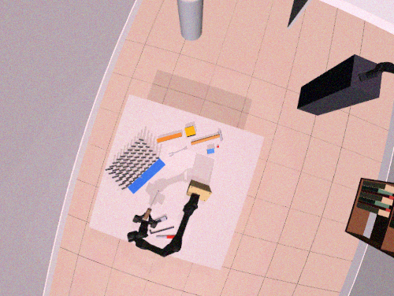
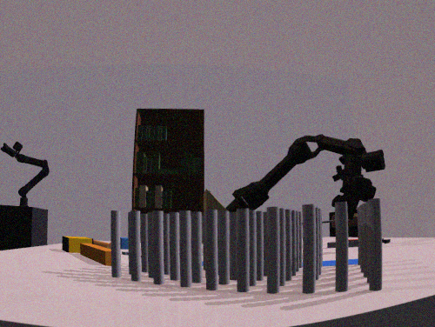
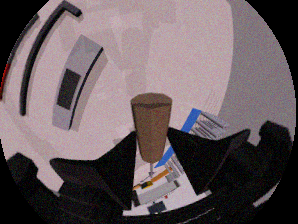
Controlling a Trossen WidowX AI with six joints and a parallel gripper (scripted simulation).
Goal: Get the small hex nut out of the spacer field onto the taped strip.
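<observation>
The grey block is 9 cm behind my gripper tip, 8 cm to the left of it and 7 cm below it. From my gripper tip the other things lie so: red-handled tool 20 cm behind, 21 cm to the left, 8 cm below; then blue taped strip 11 cm ahead, 28 cm to the right, 8 cm below; then orange bar 67 cm to the right, 7 cm below.
</observation>
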